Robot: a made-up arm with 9 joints. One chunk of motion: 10 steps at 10 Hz.
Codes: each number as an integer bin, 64 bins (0 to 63) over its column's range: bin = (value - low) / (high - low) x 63, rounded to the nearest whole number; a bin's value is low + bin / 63 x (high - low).
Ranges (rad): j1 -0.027..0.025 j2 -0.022..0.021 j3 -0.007..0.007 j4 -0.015..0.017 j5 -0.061..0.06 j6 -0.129..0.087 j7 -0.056..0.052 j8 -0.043..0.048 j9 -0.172..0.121
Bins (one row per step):
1: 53 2 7 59 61 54 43 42 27
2: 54 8 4 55 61 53 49 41 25
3: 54 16 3 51 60 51 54 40 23
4: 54 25 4 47 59 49 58 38 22
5: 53 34 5 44 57 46 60 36 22
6: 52 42 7 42 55 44 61 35 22
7: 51 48 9 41 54 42 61 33 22
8: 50 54 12 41 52 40 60 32 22
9: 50 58 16 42 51 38 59 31 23
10: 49 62 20 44 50 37 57 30 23
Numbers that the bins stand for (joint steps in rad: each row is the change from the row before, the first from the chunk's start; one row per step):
1: 0.01675 -0.02063 -0.00544 0.01497 0.05616 0.05614 0.01771 0.01767 -0.04643
2: 0.01757 -0.01654 -0.00611 0.01294 0.05616 0.05271 0.02800 0.01622 -0.05573
3: 0.01757 -0.01108 -0.00633 0.01090 0.05424 0.04586 0.03657 0.01478 -0.06503
4: 0.01757 -0.00494 -0.00611 0.00887 0.05232 0.03900 0.04343 0.01189 -0.06968
5: 0.01675 0.00121 -0.00589 0.00735 0.04848 0.02871 0.04686 0.00900 -0.06968
6: 0.01592 0.00667 -0.00544 0.00633 0.04463 0.02186 0.04857 0.00756 -0.06968
7: 0.01510 0.01076 -0.00500 0.00583 0.04271 0.01500 0.04857 0.00467 -0.06968
8: 0.01427 0.01486 -0.00433 0.00583 0.03887 0.00814 0.04686 0.00322 -0.06968
9: 0.01427 0.01759 -0.00344 0.00633 0.03695 0.00129 0.04514 0.00178 -0.06503
10: 0.01344 0.02032 -0.00256 0.00735 0.03503 -0.00214 0.04171 0.00033 -0.06503

